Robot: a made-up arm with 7 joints.
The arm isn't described. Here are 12 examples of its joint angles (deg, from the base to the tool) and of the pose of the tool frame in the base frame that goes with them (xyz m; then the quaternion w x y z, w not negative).
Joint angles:
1: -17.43 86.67 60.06 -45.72 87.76 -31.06 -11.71
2: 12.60 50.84 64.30 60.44 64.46 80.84 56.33
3: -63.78 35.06 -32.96 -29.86 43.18 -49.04 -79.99
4: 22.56 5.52 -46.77 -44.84 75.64 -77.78 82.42
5: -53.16 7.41 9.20 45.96 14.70 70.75 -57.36
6: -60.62 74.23 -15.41 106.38 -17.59 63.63 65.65
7: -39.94 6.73 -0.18 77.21 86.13 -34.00 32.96
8: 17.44 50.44 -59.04 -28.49 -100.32 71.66 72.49
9: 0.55 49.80 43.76 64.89 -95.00 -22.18 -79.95
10: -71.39 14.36 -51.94 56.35 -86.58 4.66 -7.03
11: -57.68 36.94 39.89 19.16 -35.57 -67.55 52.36
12: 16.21 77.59 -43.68 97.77 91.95 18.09 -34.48
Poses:
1: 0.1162 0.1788 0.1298 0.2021 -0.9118 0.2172 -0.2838
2: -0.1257 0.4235 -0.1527 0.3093 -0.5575 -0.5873 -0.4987
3: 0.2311 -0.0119 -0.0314 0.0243 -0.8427 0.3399 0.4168
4: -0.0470 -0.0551 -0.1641 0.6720 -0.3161 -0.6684 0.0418
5: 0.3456 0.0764 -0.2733 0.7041 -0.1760 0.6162 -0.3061
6: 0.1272 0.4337 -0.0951 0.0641 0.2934 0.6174 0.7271
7: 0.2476 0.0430 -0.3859 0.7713 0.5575 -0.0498 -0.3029
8: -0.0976 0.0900 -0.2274 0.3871 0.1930 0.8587 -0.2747
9: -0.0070 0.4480 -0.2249 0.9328 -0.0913 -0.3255 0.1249
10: 0.4125 -0.0336 -0.1920 0.9096 -0.2305 0.2240 -0.2633
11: 0.2660 0.2878 0.0008 0.3465 -0.4016 -0.7013 0.4763
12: -0.0671 0.4988 -0.0471 0.5665 -0.3839 -0.6864 0.2459
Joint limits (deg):
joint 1: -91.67..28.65
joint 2: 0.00..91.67
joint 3: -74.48..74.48
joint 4: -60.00..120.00
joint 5: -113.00..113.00
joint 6: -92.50..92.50
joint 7: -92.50..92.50
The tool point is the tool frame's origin. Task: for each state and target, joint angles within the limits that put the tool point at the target. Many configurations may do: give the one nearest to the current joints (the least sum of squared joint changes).
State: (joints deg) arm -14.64 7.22 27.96 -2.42 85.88 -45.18 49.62
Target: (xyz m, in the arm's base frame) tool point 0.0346 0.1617 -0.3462
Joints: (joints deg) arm 12.33 3.23 32.22 8.70 88.24 -45.36 49.62
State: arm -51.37 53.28 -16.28 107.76 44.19 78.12 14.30
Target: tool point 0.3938 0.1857 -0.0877
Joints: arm -87.83 26.11 -19.56 95.44 47.02 81.68 14.30
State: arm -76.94 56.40 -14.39 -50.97 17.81 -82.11 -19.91
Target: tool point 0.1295 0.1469 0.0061
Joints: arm -48.49 83.23 -15.67 -47.72 19.78 -92.50 -19.91
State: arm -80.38 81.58 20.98 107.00 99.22 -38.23 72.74
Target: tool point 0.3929 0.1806 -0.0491
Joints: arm -91.67 48.17 48.12 120.00 99.03 -67.56 72.74
